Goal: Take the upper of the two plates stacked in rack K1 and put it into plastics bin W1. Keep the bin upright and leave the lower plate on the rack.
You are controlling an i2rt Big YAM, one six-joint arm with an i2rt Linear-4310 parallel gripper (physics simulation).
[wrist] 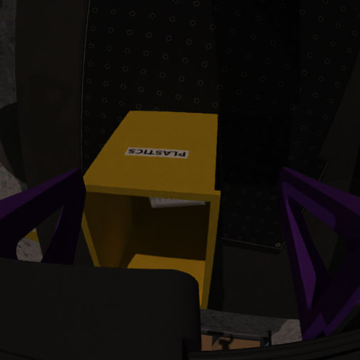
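The yellow plastics bin W1 [160,172] stands in the middle of the wrist view. Its face with the upside-down PLASTICS label shows above its open mouth. A small pale, ridged piece [177,202] shows inside the bin near the labelled wall; I cannot tell what it is. My gripper [180,179] is open and empty, with its purple fingers apart to the left and right of the bin in the view. Rack K1 and its two plates do not show.
A dark board with rows of small rings [150,62] lies behind and beside the bin, with its corner at the right. Part of a brown object [245,344] with dark fittings shows at the bottom edge. Speckled grey floor [7,65] shows at the left.
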